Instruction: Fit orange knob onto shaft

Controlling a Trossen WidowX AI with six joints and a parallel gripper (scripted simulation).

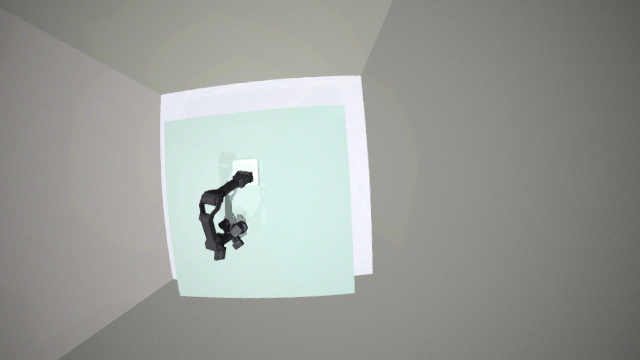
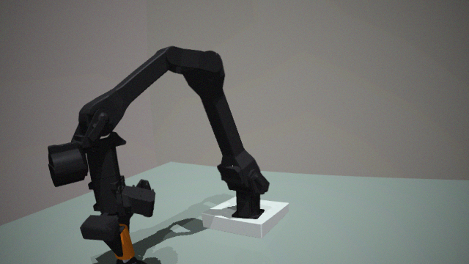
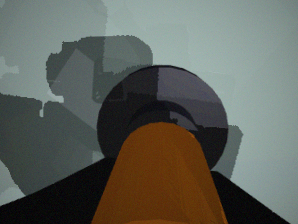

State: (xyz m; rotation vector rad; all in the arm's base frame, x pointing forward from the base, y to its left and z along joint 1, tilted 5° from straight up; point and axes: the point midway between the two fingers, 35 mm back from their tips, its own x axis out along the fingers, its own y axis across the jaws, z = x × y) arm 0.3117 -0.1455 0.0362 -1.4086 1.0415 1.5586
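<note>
My gripper tip is 40 mm above the dark round pedestal. Also, from my gripper tip: orange knob (30 mm above).
</note>
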